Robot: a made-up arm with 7 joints. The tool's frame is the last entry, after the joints. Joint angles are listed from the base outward. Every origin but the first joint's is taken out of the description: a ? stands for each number. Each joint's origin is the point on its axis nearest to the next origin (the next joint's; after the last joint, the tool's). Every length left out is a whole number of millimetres.
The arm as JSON. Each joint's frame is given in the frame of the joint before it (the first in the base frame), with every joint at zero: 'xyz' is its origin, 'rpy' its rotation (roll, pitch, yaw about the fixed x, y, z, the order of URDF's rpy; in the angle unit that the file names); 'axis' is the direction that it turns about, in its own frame. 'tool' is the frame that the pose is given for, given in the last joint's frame.
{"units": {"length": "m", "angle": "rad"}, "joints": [
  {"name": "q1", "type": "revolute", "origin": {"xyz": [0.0, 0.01, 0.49], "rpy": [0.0, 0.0, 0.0]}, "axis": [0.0, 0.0, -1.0]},
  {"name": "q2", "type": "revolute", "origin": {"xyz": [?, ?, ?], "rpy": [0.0, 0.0, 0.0]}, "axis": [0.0, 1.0, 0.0]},
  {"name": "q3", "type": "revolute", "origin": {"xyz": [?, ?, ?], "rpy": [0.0, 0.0, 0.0]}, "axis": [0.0, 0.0, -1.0]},
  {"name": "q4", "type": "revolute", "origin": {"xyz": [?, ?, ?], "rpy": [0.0, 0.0, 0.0]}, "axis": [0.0, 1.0, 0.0]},
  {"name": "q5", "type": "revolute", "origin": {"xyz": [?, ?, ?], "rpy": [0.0, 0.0, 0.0]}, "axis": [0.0, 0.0, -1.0]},
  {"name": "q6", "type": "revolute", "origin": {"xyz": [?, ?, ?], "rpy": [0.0, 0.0, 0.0]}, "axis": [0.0, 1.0, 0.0]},
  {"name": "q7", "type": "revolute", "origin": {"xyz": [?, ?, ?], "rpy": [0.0, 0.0, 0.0]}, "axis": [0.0, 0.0, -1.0]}
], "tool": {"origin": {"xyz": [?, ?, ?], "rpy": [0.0, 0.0, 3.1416]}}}
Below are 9 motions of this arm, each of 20 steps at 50 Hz.
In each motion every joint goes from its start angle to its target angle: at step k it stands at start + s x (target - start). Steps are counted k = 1, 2, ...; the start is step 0. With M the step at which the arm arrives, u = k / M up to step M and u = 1 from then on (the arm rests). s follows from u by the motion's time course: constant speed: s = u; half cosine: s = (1 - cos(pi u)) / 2; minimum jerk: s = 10 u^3 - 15 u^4 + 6 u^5.
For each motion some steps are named. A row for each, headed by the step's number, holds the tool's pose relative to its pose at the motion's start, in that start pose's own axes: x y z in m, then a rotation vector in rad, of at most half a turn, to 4 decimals.
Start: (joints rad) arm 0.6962 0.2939 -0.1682 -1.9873 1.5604 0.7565 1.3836
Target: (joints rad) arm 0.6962 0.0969 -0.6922 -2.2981 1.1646 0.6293 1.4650
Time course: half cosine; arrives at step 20
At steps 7, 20:
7: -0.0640 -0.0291 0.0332 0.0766 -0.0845 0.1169
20: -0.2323 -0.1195 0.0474 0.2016 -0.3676 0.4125

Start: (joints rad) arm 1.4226 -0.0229 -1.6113 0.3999 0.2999 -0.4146 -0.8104
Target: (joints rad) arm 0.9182 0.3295 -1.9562 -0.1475 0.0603 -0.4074 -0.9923
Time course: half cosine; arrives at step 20
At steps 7, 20:
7: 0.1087 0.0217 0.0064 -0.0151 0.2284 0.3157
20: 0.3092 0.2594 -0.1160 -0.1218 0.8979 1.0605

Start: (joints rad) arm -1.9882 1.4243 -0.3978 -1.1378 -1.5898 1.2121 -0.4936
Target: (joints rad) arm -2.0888 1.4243 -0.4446 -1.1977 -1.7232 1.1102 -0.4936
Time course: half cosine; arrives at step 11
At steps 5, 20:
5: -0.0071 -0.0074 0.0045 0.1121 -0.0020 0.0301
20: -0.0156 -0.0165 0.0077 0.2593 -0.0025 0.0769

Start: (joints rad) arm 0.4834 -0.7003 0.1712 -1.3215 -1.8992 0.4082 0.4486
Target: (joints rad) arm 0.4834 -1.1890 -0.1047 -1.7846 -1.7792 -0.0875 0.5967
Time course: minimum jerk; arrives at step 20
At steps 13, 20:
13: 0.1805 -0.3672 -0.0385 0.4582 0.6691 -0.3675
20: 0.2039 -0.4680 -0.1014 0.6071 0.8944 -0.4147

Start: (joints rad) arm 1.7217 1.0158 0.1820 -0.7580 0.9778 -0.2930 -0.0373
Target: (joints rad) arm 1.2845 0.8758 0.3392 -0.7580 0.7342 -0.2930 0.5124
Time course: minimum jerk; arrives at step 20
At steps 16, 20:
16: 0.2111 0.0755 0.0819 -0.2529 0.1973 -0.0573
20: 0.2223 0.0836 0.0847 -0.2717 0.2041 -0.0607

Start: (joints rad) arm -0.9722 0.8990 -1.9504 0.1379 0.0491 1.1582 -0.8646
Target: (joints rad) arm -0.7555 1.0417 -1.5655 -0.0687 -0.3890 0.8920 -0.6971
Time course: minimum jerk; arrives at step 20
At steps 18, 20:
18: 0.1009 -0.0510 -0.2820 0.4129 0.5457 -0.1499
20: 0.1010 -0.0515 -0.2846 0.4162 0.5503 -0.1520

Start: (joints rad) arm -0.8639 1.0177 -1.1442 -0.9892 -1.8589 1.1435 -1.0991
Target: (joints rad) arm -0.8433 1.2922 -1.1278 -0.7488 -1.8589 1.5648 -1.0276
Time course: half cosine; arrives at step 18
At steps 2, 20:
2: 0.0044 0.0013 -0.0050 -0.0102 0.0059 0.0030
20: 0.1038 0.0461 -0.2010 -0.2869 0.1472 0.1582

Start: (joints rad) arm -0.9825 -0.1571 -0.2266 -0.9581 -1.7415 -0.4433 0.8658
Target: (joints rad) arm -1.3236 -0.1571 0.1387 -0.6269 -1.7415 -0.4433 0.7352
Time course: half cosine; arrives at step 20
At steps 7, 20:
7: -0.0225 0.0388 0.0068 -0.0600 -0.0416 -0.0158
20: -0.0723 0.1558 0.0071 -0.2366 -0.1395 -0.0603

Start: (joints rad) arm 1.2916 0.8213 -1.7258 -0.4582 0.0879 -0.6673 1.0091
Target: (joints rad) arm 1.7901 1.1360 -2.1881 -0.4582 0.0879 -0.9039 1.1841
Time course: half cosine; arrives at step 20
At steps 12, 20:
12: -0.0091 0.2623 0.1279 -0.4710 0.0793 -0.2019
20: 0.0235 0.4157 0.1666 -0.7480 0.1155 -0.2647

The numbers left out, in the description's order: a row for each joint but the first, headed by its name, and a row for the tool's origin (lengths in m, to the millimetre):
q2: 0.0 -0.01 0.0
q3: -0.02 0.0 0.36
q4: 0.02 -0.02 0.0
q5: -0.02 0.0 0.42
q6: -0.01 0.0 0.0
q7: 0.0 0.0 0.11
tool: 0.01 0.02 0.0

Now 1 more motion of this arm.
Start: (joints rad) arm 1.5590 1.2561 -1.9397 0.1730 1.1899 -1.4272 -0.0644
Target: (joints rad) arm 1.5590 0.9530 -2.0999 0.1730 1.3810 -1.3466 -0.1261
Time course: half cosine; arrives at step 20
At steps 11, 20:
11: 0.0322 -0.1085 0.0995 0.0741 0.0899 0.1488
20: 0.0719 -0.1876 0.1651 0.1323 0.1556 0.2529

